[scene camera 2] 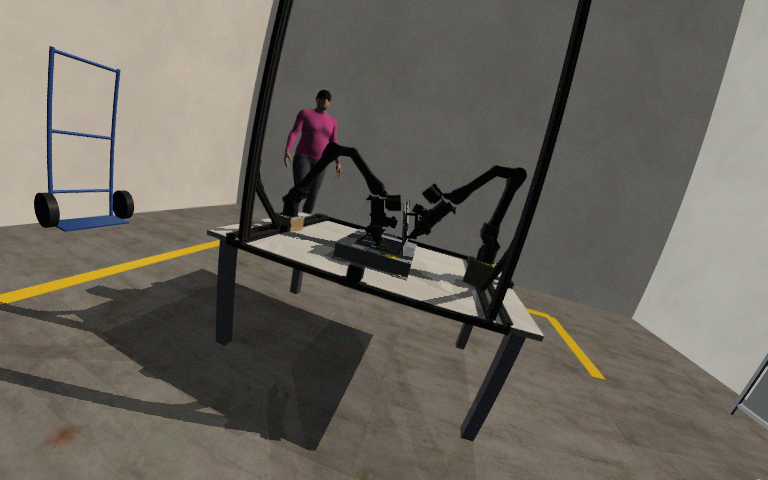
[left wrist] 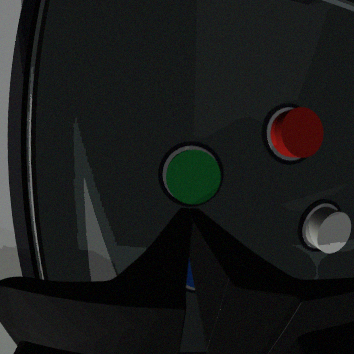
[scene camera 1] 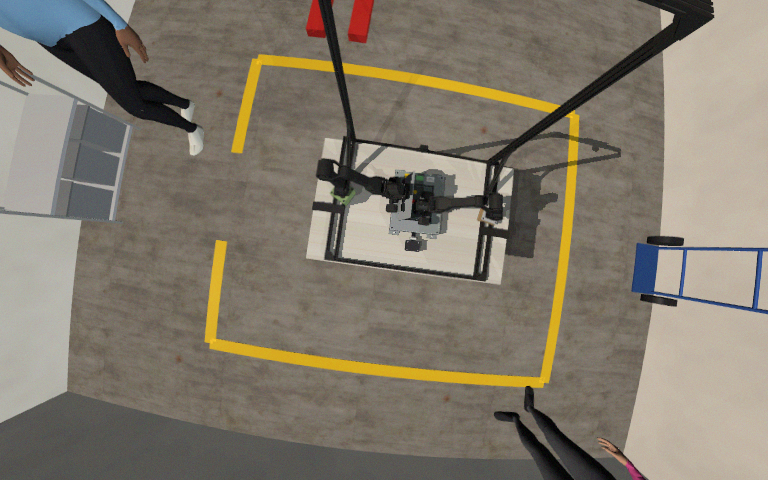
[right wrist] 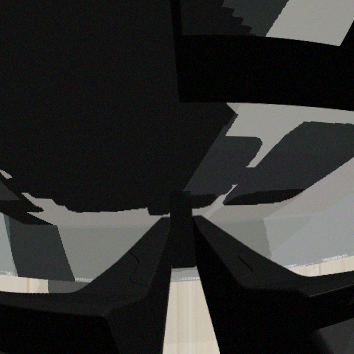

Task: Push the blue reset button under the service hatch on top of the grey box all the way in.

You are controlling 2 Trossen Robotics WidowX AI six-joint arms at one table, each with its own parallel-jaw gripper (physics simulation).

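The grey box (scene camera 1: 399, 226) (scene camera 2: 369, 258) stands mid-table. Its service hatch (scene camera 2: 406, 223) is upright, tipped open; its dark underside or edge fills much of the right wrist view. My right gripper (right wrist: 180, 224) is shut on the hatch's dark handle (right wrist: 181, 245). My left gripper (scene camera 2: 376, 243) (left wrist: 187, 216) is shut and empty, pointing down over the dark button panel (left wrist: 135, 85). A sliver of the blue button (left wrist: 190, 279) shows in the gap between its fingers; the rest is hidden behind them. How deep the button sits, and whether the fingertips touch it, I cannot tell.
A green button (left wrist: 193, 176) is just beyond the left fingertips; a red button (left wrist: 301, 132) and a white button (left wrist: 335, 231) stand to the right. A green block (scene camera 1: 342, 195) (scene camera 2: 478, 271) and a tan block (scene camera 2: 295, 224) sit by the arm bases. Black frame posts (scene camera 2: 265, 118) rise from the table.
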